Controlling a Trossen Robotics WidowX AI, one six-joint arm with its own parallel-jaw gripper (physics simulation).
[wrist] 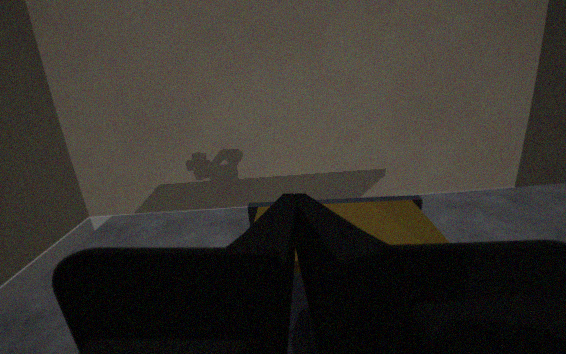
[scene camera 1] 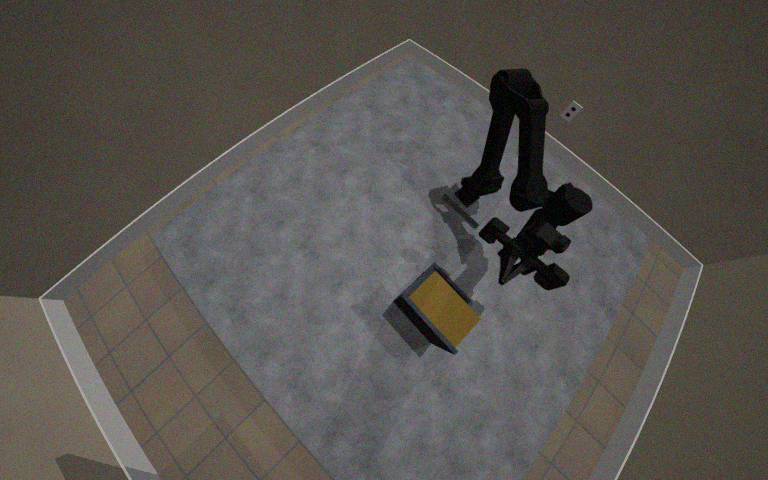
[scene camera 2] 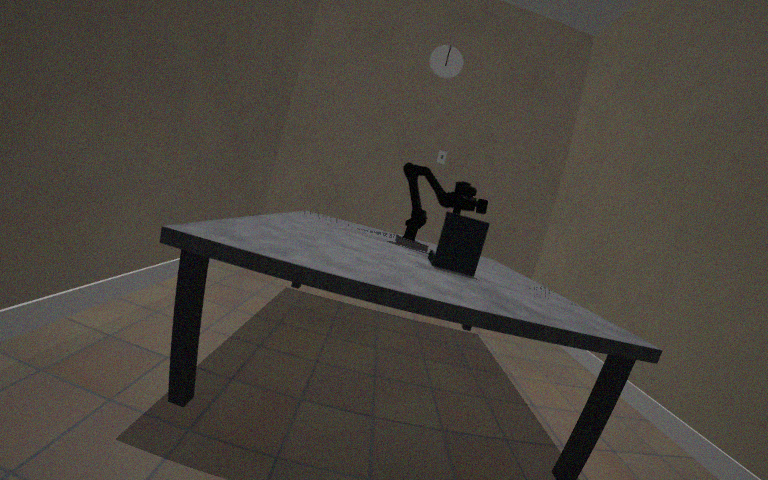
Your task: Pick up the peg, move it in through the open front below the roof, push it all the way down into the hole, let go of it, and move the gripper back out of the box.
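Places are measured from the arm's base along level axes (x left, y back, z up), in millimetres.
Where they show: gripper, fingertip midpoint: [wrist: 293, 204] [scene camera 1: 501, 283] [scene camera 2: 472, 202]; arm's base, origin of the base link: [scene camera 1: 467, 195] [scene camera 2: 408, 238].
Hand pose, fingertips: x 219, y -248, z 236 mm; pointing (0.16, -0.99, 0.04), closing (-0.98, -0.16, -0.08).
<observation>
Things, the pixels of their top centre, and the offset from my fingertips. "spot": a spot on its surface instead. Level surfaces: height alone.
- box, middle of its top: [wrist: 348, 251] [scene camera 1: 455, 297] [scene camera 2: 463, 216] dy -67, dx -27, dz -67 mm
- yellow roof, surface spot: [wrist: 385, 220] spot: dy -109, dx -59, dz -67 mm
- grey table, its level: dz -269 mm
The box [scene camera 1: 421, 324] [scene camera 2: 461, 244] stands upright on the table, with dark walls and a yellow roof [scene camera 1: 444, 309] [wrist: 385, 220]. In scene camera 2 a plain dark wall of it faces the view. A small grey part [scene camera 1: 477, 307] shows low at its side toward the arm. My gripper [scene camera 1: 502, 281] [wrist: 293, 204] is shut and empty, above the table and to the upper right of the box in scene camera 1. In the wrist view its fingertips overlap the far part of the roof. The peg and the hole do not show in any view.
The grey table [scene camera 1: 283, 237] [scene camera 2: 271, 243] [wrist: 195, 231] carries the box and the arm's base [scene camera 1: 467, 191]. In scene camera 2 the arm's wrist [scene camera 2: 465, 199] is above and behind the box. Shadows of the arm fall beside the box. Walls surround the table.
</observation>
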